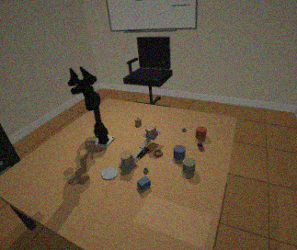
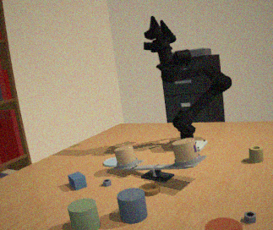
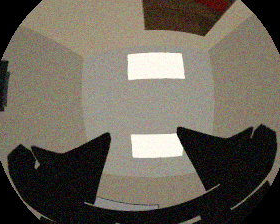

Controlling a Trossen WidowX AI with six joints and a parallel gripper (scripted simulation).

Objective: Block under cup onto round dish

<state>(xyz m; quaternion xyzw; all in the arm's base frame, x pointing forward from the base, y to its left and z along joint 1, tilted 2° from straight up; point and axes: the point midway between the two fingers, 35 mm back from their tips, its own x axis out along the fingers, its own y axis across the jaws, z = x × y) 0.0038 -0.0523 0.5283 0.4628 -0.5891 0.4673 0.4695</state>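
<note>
The tan cup is 280 mm ahead of my gripper tip, 110 mm to the right of it and 510 mm below it. Round my gripper tip: pale blue round dish: 200 mm ahead, 190 mm to the right, 570 mm below; grey-lilac block: 280 mm ahead, 90 mm to the right, 530 mm below; balance beam: 320 mm ahead, 40 mm to the left, 530 mm below.
</note>
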